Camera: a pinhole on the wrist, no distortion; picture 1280 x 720 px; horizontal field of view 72.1 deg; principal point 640.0 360.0 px. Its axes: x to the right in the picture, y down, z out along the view. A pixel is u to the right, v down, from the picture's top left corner.
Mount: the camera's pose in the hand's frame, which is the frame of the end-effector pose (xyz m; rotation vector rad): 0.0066 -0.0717 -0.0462 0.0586 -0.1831 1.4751
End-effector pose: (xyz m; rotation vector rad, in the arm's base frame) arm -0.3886 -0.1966 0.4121 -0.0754 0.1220 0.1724
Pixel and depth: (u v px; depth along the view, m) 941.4 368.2 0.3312
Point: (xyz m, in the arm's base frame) -0.3681 -0.1834 0.7094
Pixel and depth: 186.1 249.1 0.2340
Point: -0.3241 -0.4062 0.5916
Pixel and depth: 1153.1 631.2 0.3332
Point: -0.4731 -0.1108 0.7229
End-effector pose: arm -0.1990 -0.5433 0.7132 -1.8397 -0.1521 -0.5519
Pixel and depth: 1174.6 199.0 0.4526
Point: 0.0429 -0.1815 0.5327
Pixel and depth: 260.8 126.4 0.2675
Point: -0.1860 -0.2827 0.8852
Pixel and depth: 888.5 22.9 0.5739
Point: 0.1252 -0.0491 0.6810
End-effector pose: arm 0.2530 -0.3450 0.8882 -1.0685 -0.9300 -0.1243
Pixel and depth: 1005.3 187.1 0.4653
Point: 0.0535 0.0552 0.9820
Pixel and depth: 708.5 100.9 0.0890
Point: 0.2019 -0.3428 0.9692
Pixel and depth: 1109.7 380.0 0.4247
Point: 0.0439 0.0158 0.8754
